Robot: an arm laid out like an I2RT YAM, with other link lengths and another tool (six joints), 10 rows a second.
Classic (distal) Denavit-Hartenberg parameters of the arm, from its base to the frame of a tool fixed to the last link. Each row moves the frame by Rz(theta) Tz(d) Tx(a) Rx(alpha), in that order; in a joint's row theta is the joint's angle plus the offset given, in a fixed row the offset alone. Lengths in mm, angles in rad.
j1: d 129.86; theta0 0; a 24.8; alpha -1.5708
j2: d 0; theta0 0; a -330; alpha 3.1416
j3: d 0; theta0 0.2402; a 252.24; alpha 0
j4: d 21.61; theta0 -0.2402; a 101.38; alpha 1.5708
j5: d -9.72; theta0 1.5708; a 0; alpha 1.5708
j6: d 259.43; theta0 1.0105; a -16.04; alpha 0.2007
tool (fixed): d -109.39; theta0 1.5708; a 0; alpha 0
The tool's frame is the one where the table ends.
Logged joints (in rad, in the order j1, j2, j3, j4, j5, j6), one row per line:
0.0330 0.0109 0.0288 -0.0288 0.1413 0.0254
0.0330 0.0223 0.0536 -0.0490 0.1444 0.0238
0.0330 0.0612 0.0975 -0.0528 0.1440 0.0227
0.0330 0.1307 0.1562 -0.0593 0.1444 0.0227
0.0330 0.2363 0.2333 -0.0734 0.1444 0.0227
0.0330 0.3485 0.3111 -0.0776 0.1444 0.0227
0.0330 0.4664 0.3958 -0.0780 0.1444 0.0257
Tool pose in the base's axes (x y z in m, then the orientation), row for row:
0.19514 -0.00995 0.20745 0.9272 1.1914 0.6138
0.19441 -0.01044 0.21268 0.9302 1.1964 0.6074
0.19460 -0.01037 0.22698 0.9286 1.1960 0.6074
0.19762 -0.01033 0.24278 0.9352 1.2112 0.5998
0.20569 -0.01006 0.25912 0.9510 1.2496 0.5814
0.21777 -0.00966 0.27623 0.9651 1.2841 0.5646
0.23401 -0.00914 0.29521 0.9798 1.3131 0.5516
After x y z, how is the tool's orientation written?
As a rotation vector, in radians.
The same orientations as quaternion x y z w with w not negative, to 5 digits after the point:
0.41397 0.53193 0.27405 0.68598
0.41514 0.53394 0.27108 0.68490
0.41449 0.53385 0.27112 0.68534
0.41672 0.53970 0.26727 0.68091
0.42186 0.55432 0.25791 0.66951
0.42634 0.56726 0.24941 0.65898
0.43114 0.57780 0.24272 0.64912

